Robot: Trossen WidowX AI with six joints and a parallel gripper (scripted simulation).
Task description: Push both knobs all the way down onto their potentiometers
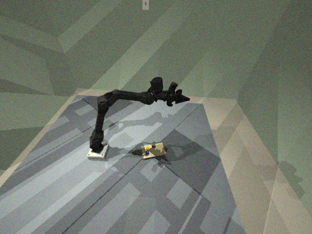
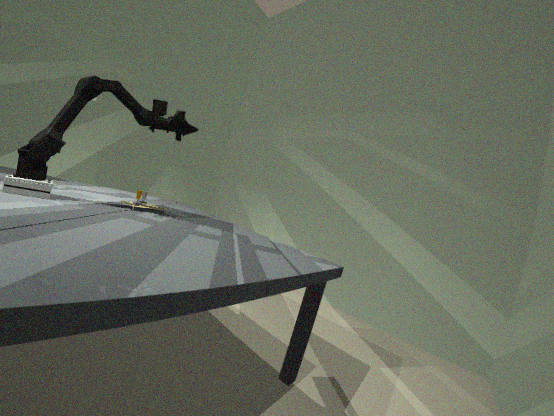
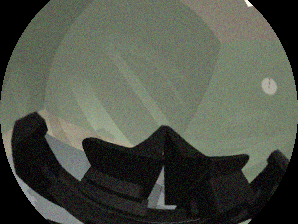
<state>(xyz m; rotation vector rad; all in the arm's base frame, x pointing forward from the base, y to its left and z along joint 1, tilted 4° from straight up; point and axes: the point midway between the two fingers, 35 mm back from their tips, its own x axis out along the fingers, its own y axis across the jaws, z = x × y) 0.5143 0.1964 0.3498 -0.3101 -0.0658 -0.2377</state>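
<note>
Right now my gripper tip is 200 mm past the orange knob, 140 mm to the left of it and 360 mm above it. The rest, counted from my gripper tip: grey knob 170 mm behind, 70 mm to the right, 370 mm below.
</note>
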